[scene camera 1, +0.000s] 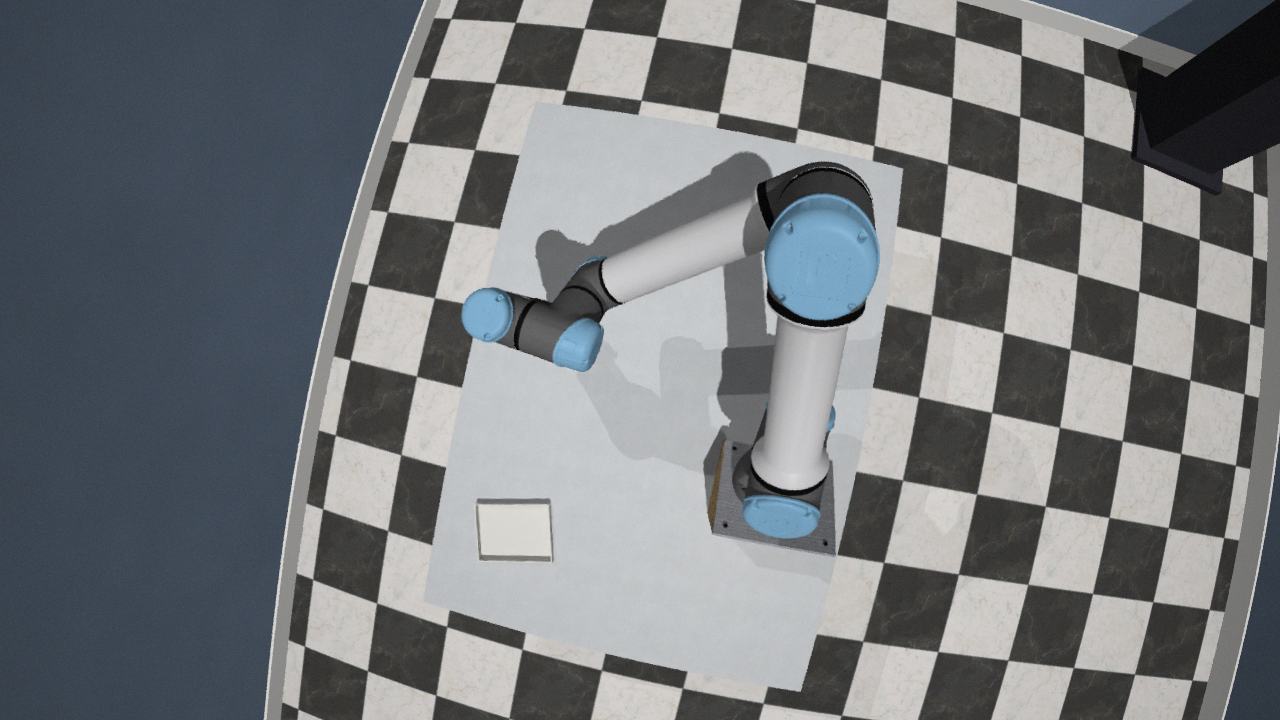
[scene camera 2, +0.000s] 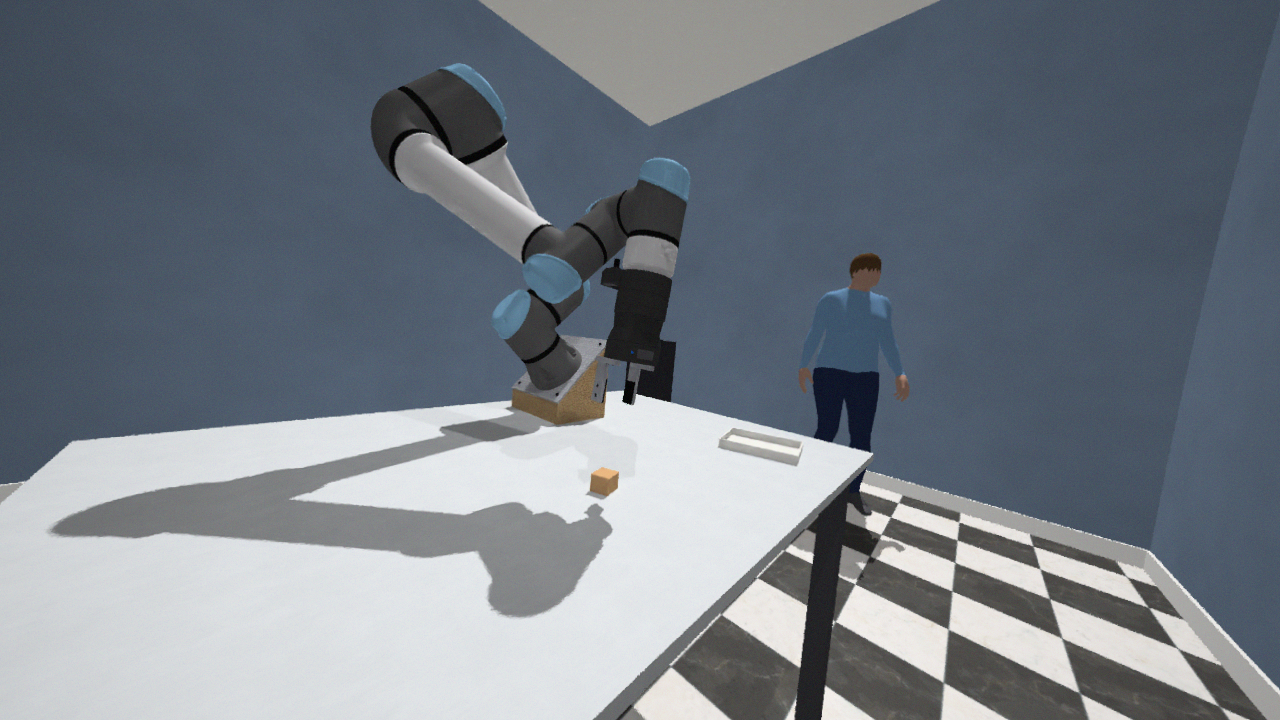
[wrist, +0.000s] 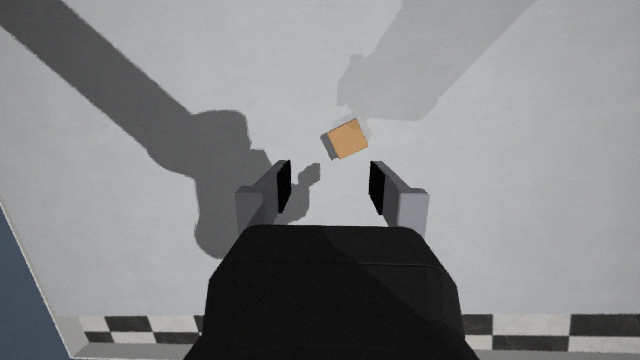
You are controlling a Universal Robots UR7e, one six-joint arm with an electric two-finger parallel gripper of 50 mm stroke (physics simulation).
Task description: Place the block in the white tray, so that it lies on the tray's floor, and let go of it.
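Where they show: gripper, between the fingertips: (scene camera 2: 613,402) (wrist: 330,177); arm's base, origin of its link: (scene camera 2: 558,369).
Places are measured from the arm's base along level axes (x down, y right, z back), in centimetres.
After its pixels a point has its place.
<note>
The orange block (scene camera 2: 604,481) {x 10.3, y 18.3, z -47.5 cm} (wrist: 348,139) {x 9.7, y 17.0, z -45.9 cm} lies on the table; it does not show in scene camera 1, where the arm covers that area. The white tray (scene camera 1: 514,560) {x 11.2, y -33.9, z -45.8 cm} (scene camera 2: 760,454) {x 12.0, y -22.1, z -50.8 cm} is a low, rectangular, empty tray near a table corner, apart from the block. It does not show in the wrist view. My gripper (scene camera 2: 615,394) {x -1.7, y 17.6, z -47.2 cm} (wrist: 330,177) {x -1.7, y 17.6, z -47.2 cm} is open and empty, above the table. In the wrist view the block appears a little beyond the fingertips, slightly right of the middle between them, and turned at an angle to the fingers. In scene camera 1 the gripper is hidden under the arm.
The arm's base plate (scene camera 1: 780,543) {x -9.1, y -8.7, z 3.3 cm} stands on a wooden wedge (scene camera 2: 581,401) {x 7.1, y -1.9, z -9.8 cm} at the table's edge. The white table (scene camera 1: 626,591) {x 12.5, y -32.8, z -20.3 cm} (scene camera 2: 268,626) {x 12.5, y 53.1, z -51.0 cm} carries dark arm shadows, some beside the block. A person (scene camera 2: 861,331) stands on the floor beyond the tray's end of the table.
</note>
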